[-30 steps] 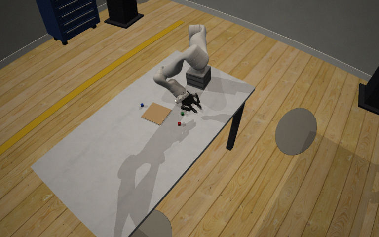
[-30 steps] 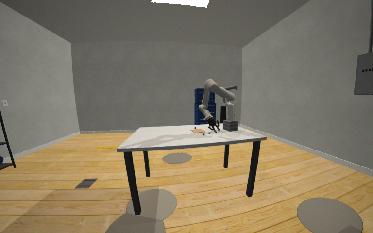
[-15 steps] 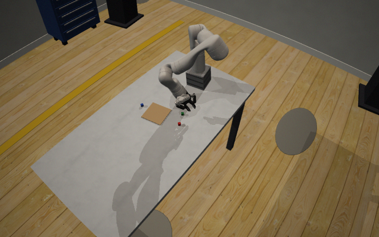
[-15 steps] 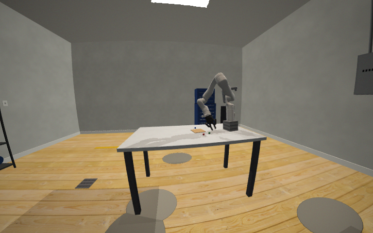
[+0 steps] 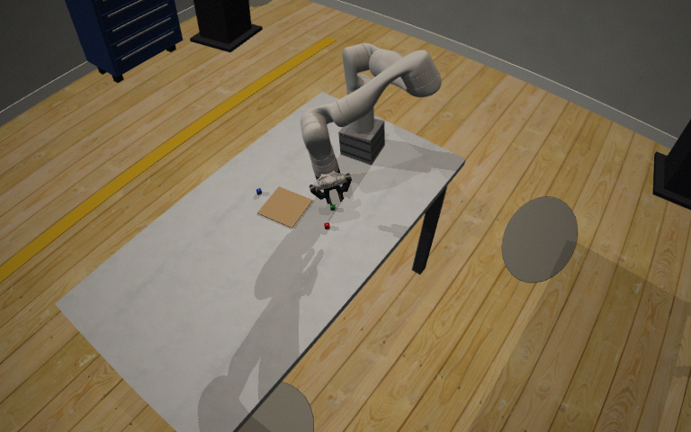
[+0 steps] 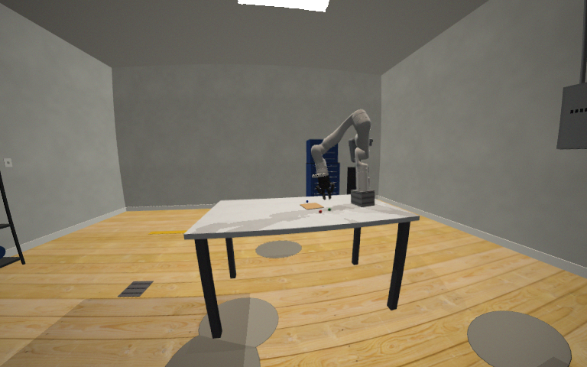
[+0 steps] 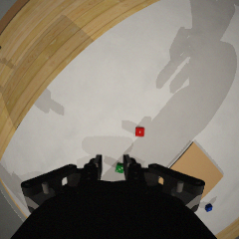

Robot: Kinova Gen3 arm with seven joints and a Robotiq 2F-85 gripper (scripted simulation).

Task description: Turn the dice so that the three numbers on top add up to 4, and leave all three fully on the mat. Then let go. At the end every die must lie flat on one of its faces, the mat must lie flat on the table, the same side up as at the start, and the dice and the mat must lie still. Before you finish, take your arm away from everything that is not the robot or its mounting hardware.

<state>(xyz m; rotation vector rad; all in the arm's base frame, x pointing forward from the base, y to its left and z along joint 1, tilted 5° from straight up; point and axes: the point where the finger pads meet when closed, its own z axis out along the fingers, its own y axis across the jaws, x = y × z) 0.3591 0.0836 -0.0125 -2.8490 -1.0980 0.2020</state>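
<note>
The red die is 4 cm ahead of my hand and 10 cm below it. Also, from my hand: blue die (3 cm ahead, 29 cm to the right, 10 cm below); tan mat (4 cm ahead, 18 cm to the right, 10 cm below); green die (4 cm behind, 3 cm to the right, 10 cm below).
</note>
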